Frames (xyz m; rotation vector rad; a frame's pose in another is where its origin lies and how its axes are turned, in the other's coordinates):
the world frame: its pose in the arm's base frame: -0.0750 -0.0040 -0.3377 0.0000 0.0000 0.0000
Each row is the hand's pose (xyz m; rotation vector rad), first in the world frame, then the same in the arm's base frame.
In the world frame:
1: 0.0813 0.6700 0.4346 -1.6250 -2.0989 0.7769
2: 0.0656 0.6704 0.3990 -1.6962 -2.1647 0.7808
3: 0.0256 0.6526 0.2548 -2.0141 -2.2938 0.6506
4: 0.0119 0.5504 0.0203 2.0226 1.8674 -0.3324
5: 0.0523 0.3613 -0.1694 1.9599 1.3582 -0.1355
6: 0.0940 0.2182 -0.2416 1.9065 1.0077 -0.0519
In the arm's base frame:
1: 0.0063 0.6660 0.0969 -1.6250 -2.0989 0.7769
2: -0.0094 0.6664 0.0613 -1.6962 -2.1647 0.7808
3: -0.0494 0.6486 -0.0829 -2.0141 -2.2938 0.6506
4: -0.0631 0.5464 -0.3174 2.0226 1.8674 -0.3324
5: -0.0227 0.3573 -0.5071 1.9599 1.3582 -0.1355
6: 0.0190 0.2142 -0.5793 1.9065 1.0077 -0.0519

